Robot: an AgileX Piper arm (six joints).
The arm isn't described. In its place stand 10 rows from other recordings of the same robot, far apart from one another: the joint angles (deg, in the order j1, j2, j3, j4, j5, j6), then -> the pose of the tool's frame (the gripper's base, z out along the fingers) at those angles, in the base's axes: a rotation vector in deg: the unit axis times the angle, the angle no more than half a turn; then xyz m.
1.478, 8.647, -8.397, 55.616, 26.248, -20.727 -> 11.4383 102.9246 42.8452 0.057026 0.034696 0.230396
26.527, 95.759, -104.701, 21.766, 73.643, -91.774 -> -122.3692 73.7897 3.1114 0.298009 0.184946 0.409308
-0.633, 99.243, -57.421, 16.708, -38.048, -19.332 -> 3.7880 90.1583 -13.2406 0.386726 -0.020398 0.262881
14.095, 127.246, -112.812, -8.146, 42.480, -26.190 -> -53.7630 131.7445 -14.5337 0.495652 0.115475 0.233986
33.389, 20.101, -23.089, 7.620, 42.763, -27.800 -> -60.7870 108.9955 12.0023 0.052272 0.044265 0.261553
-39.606, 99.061, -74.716, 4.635, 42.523, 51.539 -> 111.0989 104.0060 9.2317 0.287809 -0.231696 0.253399
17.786, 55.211, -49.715, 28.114, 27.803, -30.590 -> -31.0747 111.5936 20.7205 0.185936 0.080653 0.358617
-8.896, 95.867, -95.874, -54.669, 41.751, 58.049 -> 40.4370 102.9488 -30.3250 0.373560 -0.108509 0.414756
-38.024, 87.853, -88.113, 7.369, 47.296, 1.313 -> 47.2074 123.2073 -10.1206 0.275660 -0.204667 0.391126
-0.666, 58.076, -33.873, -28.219, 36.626, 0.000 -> -21.2972 142.2722 -30.3819 0.180387 -0.027769 0.252179
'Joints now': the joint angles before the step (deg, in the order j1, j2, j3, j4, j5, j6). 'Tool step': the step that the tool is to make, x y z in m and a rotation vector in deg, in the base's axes. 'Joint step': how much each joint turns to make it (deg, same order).
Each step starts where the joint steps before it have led.
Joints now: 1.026 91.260 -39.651 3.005 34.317 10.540
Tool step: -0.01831 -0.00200 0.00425 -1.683 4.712 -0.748
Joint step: 0.255 -2.795 1.792 -3.006 5.700 3.292
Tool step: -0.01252 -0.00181 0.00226 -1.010 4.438 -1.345
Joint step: -0.001 -1.417 0.871 -1.356 5.025 2.267
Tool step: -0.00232 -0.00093 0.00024 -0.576 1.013 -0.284
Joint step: -0.001 -0.165 0.124 -0.738 1.083 0.783
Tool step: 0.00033 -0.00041 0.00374 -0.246 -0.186 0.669
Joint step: 0.000 -0.583 -0.453 -0.330 0.843 -0.462
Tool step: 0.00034 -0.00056 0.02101 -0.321 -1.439 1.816
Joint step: 0.001 -3.391 -2.330 -0.310 4.234 -1.756
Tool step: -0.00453 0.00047 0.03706 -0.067 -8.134 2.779
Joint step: 0.176 -7.668 -2.191 0.000 1.629 -2.676
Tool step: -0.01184 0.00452 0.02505 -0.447 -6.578 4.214
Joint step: 1.434 -6.643 -0.316 -0.110 0.293 -2.811
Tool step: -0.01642 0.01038 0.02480 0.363 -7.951 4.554
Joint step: 3.456 -7.337 -0.001 0.108 -0.661 -1.172
